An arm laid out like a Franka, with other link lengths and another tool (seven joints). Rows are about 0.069 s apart.
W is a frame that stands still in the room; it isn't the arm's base.
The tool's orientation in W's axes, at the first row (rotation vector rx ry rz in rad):
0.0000 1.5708 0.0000
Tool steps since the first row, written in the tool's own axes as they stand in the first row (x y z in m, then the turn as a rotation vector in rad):
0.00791 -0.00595 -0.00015 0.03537 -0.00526 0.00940
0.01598 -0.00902 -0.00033 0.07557 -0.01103 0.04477
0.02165 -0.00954 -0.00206 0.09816 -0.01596 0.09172
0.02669 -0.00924 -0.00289 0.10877 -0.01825 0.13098
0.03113 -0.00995 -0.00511 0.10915 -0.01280 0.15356
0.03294 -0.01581 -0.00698 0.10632 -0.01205 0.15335
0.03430 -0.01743 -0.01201 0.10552 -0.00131 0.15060
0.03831 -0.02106 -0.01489 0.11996 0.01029 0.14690
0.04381 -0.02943 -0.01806 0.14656 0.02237 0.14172
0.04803 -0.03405 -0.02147 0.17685 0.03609 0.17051
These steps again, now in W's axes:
-0.00015 -0.00595 -0.00791 0.00940 -0.00526 -0.03537
-0.00033 -0.00902 -0.01598 0.04477 -0.01103 -0.07557
-0.00206 -0.00954 -0.02165 0.09172 -0.01596 -0.09816
-0.00289 -0.00924 -0.02669 0.13098 -0.01825 -0.10877
-0.00511 -0.00995 -0.03113 0.15356 -0.01280 -0.10915
-0.00698 -0.01581 -0.03294 0.15335 -0.01205 -0.10632
-0.01201 -0.01743 -0.03430 0.15060 -0.00131 -0.10552
-0.01489 -0.02106 -0.03831 0.14690 0.01029 -0.11996
-0.01806 -0.02943 -0.04381 0.14172 0.02237 -0.14656
-0.02147 -0.03405 -0.04803 0.17051 0.03609 -0.17685

